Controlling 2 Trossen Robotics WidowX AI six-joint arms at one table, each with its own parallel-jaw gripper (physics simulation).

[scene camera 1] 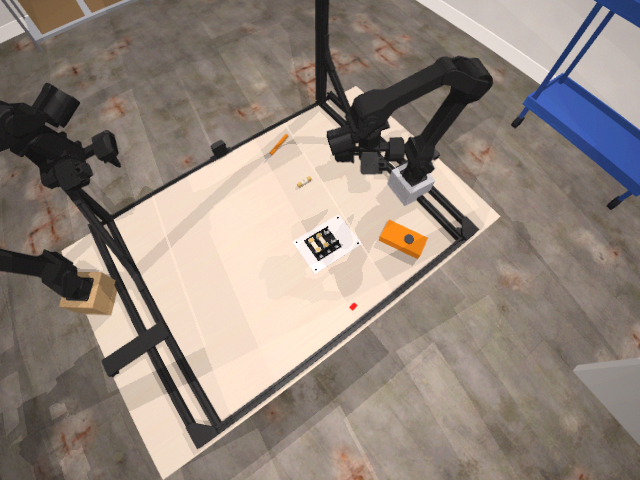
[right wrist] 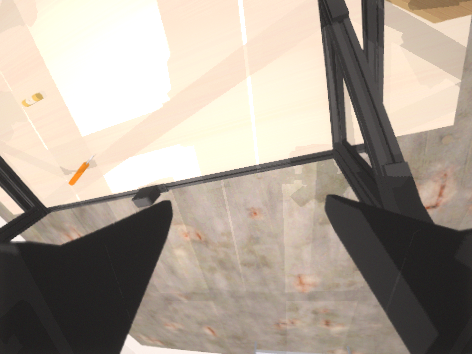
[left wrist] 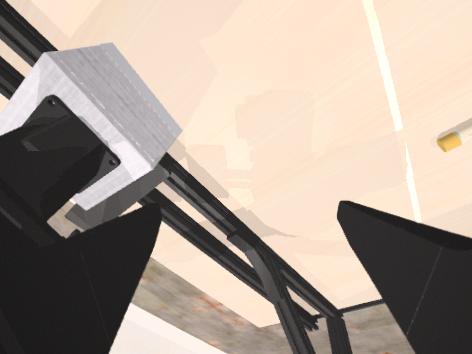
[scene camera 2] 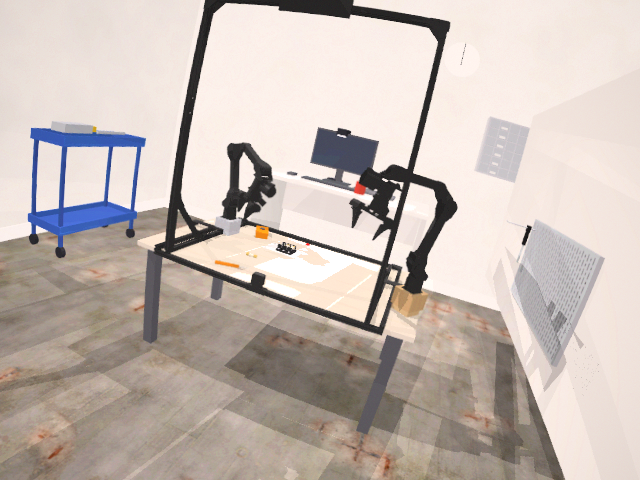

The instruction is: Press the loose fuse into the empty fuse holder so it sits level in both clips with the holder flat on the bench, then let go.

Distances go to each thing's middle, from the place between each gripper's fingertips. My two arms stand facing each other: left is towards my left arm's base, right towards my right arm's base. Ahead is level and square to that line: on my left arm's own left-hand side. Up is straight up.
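The orange box [scene camera 1: 395, 235] is 34 cm ahead of my right hand, 71 cm to the left of it and 26 cm below it. As for my left gripper, it's 220 mm short of the box, and it's also 30 mm to the right of the box and 120 mm above it.
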